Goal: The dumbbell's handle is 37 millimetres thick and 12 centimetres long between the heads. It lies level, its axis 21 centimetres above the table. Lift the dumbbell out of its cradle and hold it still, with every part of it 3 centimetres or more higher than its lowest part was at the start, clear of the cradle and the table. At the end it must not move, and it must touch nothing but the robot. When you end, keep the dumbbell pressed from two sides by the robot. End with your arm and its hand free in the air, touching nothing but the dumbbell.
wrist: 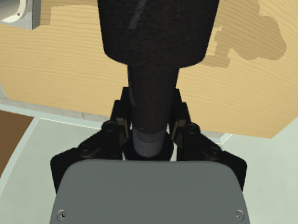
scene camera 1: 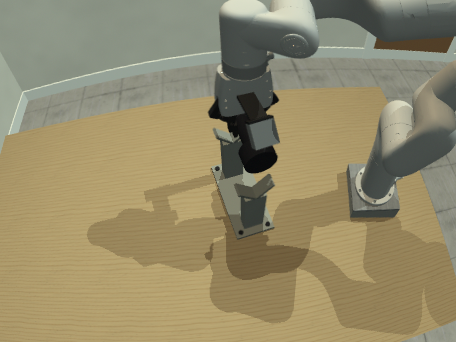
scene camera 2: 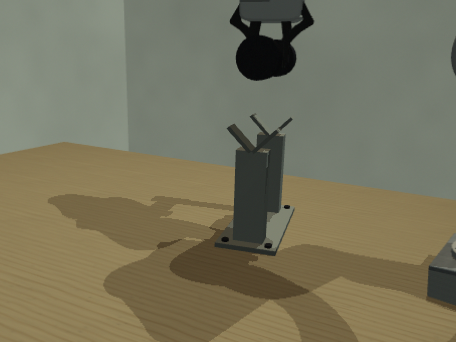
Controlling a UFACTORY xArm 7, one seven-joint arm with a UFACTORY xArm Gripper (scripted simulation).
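Note:
Dumbbell (scene camera 2: 258, 57) (wrist: 171, 42) (scene camera 1: 254, 161). Cradle (scene camera 2: 260, 221) (scene camera 1: 250, 216). The gripper (scene camera 1: 244, 129) (wrist: 150, 98) (scene camera 2: 268, 67).

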